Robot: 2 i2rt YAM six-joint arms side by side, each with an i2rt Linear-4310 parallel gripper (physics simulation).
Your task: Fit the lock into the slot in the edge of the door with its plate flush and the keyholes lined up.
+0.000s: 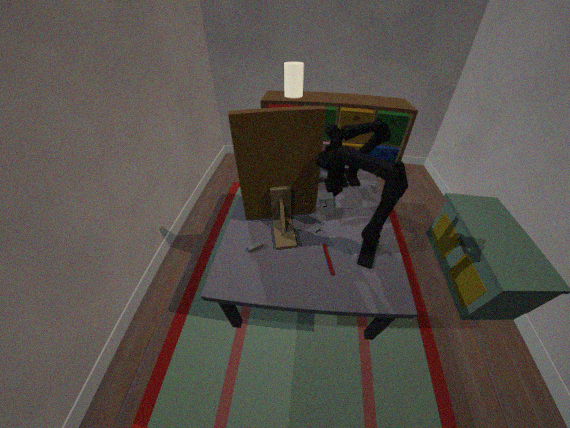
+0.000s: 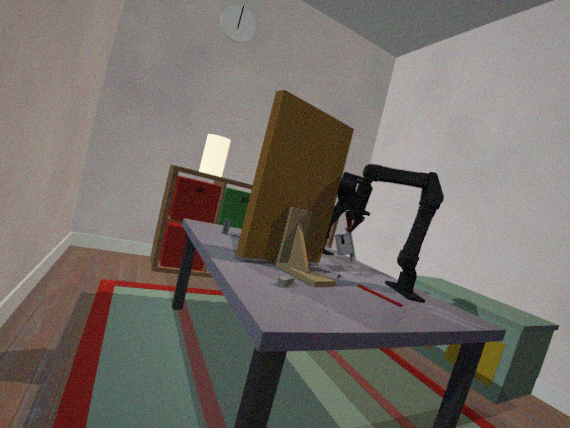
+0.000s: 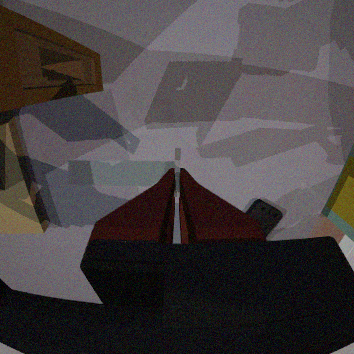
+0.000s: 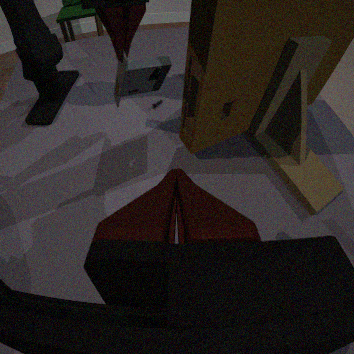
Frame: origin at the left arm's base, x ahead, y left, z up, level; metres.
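Seen in the pictures: left gripper, between the fingertips: (image 1: 334, 195) (image 2: 349, 231) (image 3: 176, 176) (image 4: 121, 59); right gripper, between the fingertips: (image 4: 176, 176); left arm's base, origin of its link: (image 1: 367, 250) (image 2: 403, 292) (image 4: 54, 95); right arm's base, origin of its link: (image 1: 351, 177).
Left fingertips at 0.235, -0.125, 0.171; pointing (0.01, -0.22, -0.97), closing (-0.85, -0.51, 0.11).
Offsets run from my left fingertips to a thing's top centre, as dx, dy, dz. "pt": to the spot under its first point.
The brown door @[+0.260, +0.081, +0.409] (image 1: 275, 150) (image 2: 305, 175) (image 4: 250, 60) stands upright. The slot @[pt +0.118, -0.013, -0.091] (image 3: 65, 70) (image 4: 192, 95) shows in its narrow edge, and a keyhole @[pt +0.164, -0.001, -0.071] (image 4: 228, 107) in its face. My left gripper (image 2: 350, 231) (image 3: 176, 176) (image 4: 121, 59) is shut on the lock's plate. The grey lock (image 1: 326, 205) (image 2: 344, 245) (image 3: 132, 172) (image 4: 145, 79) hangs below the fingertips, outside the slot and apart from the door edge. Its body points toward the door side, with the plate on the far side. My right gripper (image 4: 176, 176) is shut and empty, above the table on the other side.
A wooden stand (image 1: 286, 241) (image 2: 320, 281) (image 4: 325, 185) braces the door. A red stick @[-0.067, +0.250, -0.165] (image 1: 328, 259) (image 2: 380, 295), a small block @[+0.274, +0.338, -0.149] (image 1: 256, 247) (image 2: 285, 282) and a small dark piece @[+0.034, +0.106, -0.161] (image 1: 318, 230) (image 2: 338, 276) (image 4: 157, 104) lie on the table. A green cabinet (image 1: 515, 240) stands beside the table.
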